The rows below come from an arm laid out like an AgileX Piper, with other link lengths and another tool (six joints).
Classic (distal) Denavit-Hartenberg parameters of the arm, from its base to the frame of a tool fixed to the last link. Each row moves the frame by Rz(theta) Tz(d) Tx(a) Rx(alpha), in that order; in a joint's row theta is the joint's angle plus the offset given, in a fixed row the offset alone. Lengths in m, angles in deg.
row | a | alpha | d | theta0
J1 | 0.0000 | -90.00 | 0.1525 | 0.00
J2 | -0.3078 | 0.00 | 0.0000 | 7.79
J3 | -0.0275 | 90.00 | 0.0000 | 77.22
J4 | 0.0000 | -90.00 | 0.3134 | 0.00
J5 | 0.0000 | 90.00 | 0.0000 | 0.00
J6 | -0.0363 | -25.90 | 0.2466 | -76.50
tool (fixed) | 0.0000 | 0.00 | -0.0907 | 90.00
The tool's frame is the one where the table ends.
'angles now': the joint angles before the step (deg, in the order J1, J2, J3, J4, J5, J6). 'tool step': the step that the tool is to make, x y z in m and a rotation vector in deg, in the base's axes. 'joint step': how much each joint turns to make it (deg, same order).
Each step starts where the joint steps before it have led.
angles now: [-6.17, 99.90, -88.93, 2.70, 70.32, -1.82]
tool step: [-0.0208, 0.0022, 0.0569, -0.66, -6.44, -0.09]
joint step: [0.00, -6.83, 0.00, 0.00, 0.35, 0.11]
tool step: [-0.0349, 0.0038, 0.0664, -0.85, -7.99, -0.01]
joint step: [0.00, -8.48, 0.00, 0.00, 0.44, 0.04]
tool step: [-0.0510, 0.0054, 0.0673, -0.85, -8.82, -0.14]
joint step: [0.00, -9.61, 0.02, 0.00, 0.72, 0.20]
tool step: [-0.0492, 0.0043, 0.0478, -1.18, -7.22, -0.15]
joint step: [0.00, -7.84, 0.00, -0.43, 0.54, 0.01]
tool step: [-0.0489, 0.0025, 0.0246, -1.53, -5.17, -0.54]
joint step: [-0.01, -7.77, 2.33, -1.10, 0.14, -0.01]
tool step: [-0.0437, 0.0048, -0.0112, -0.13, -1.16, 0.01]
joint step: [0.03, -8.47, 7.01, -0.02, 0.29, 0.02]
